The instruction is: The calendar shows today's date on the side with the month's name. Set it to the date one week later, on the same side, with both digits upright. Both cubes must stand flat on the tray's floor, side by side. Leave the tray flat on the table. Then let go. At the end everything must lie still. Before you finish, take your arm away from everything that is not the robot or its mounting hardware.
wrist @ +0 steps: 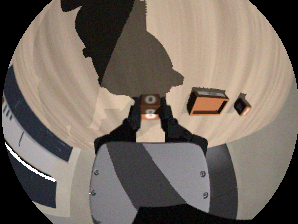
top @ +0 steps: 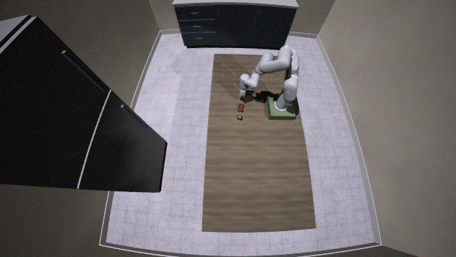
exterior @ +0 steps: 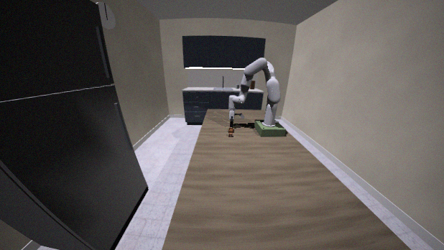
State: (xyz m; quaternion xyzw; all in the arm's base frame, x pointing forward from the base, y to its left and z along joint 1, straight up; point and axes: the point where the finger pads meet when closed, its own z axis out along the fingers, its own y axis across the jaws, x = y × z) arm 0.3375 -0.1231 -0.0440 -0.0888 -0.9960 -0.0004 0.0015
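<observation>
Now: hand 40 mm short of the calendar cube, 210 mm to the right of it and 20 mm above it. The rest, counted from my hand: calendar tray 20 mm ahead, 100 mm to the left, 20 mm below.
</observation>
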